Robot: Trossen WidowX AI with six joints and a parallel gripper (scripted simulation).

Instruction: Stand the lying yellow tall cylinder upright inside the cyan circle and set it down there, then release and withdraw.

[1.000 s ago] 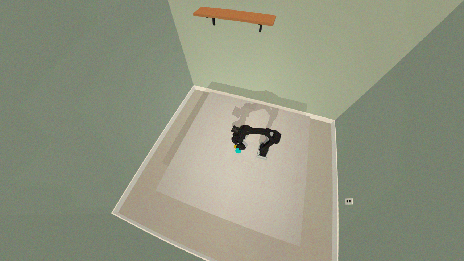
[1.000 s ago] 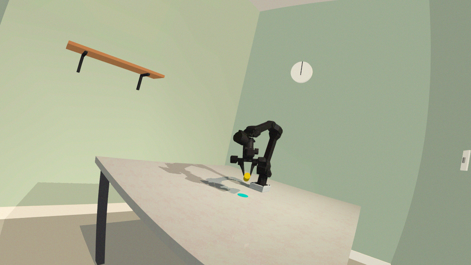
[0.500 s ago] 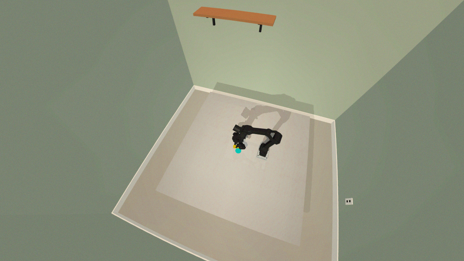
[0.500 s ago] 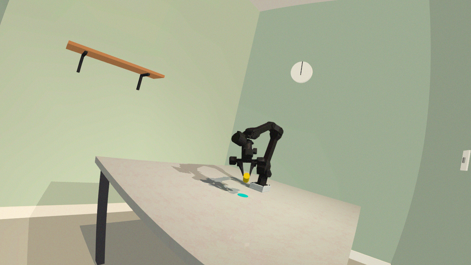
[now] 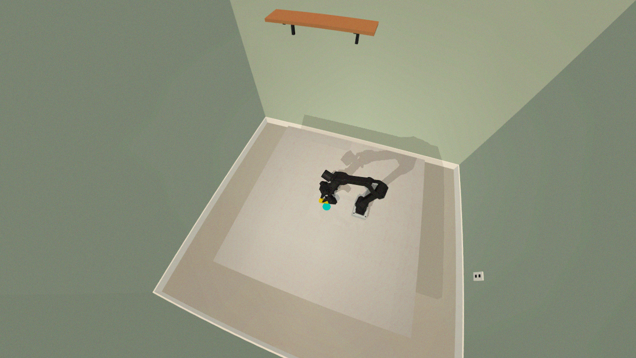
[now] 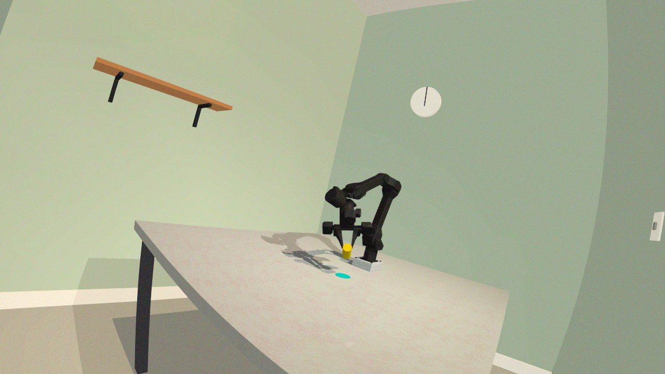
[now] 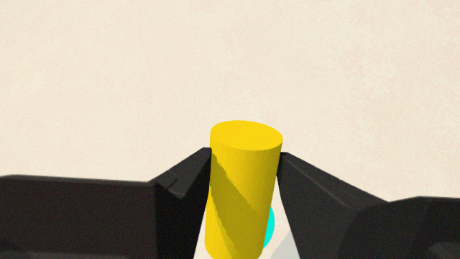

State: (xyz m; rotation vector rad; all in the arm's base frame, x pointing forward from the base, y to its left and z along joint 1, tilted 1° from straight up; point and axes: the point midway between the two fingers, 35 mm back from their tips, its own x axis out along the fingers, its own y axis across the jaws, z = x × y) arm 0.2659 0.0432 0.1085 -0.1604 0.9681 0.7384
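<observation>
Right now my gripper tip is 40 mm past the cyan circle, 10 mm to the left of it and 120 mm above it. The rest, counted from my gripper tip: yellow cylinder 10 mm behind, 10 mm to the right, 20 mm below.
</observation>
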